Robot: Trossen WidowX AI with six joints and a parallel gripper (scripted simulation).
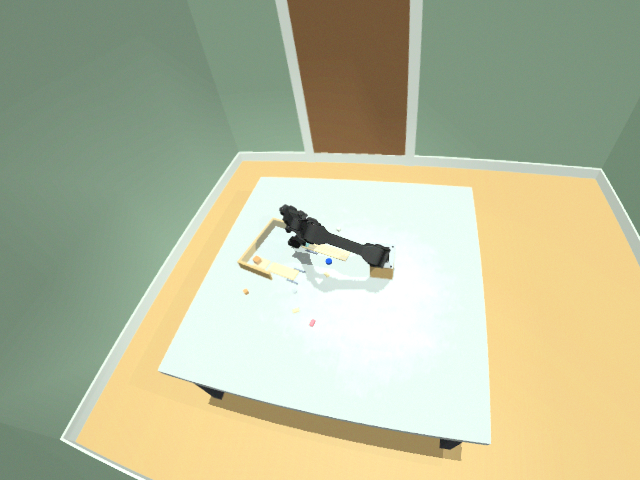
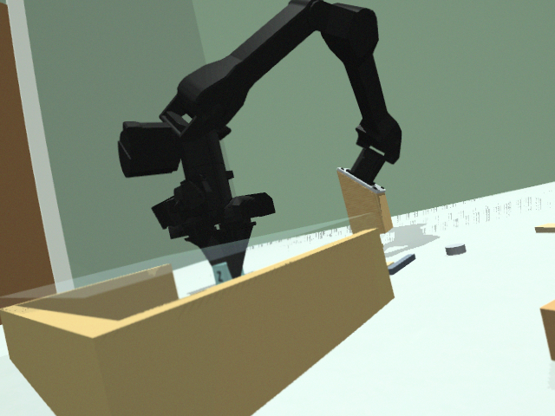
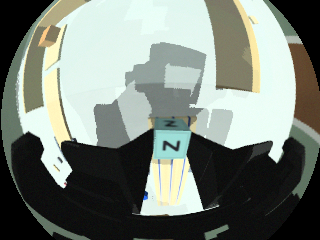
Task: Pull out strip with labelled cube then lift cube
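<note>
My gripper tip is 10 cm past the tan strip, 2 cm to the right of it and 1 cm above it. From my gripper tip the other things lie so: labelled cube (1 cm above); then grey puck (1 cm behind, 28 cm to the left, 1 cm below); then blue disc (13 cm behind, 10 cm to the left, 1 cm below).
</note>
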